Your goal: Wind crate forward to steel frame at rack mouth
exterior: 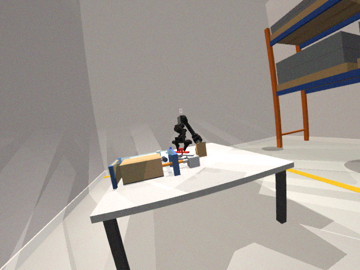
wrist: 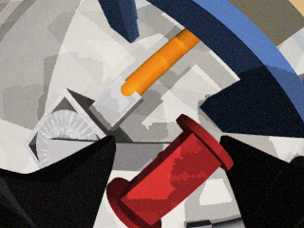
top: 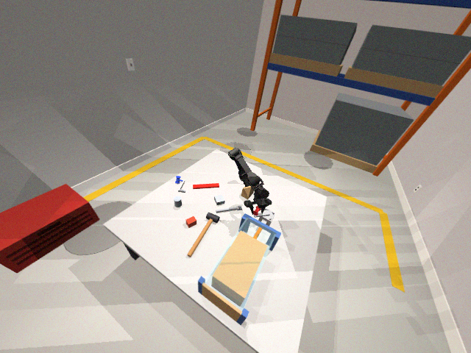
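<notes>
The red knob is 10 mm behind my gripper tip and 10 mm to the right of it. From my gripper tip the other things lie so: grey hand winch 100 mm behind, 40 mm to the left, 100 mm below; then frame 70 mm ahead, 70 mm to the left, 30 mm below; then red-knobbed winch handle 40 mm behind, 10 mm to the left, 30 mm below.
</notes>
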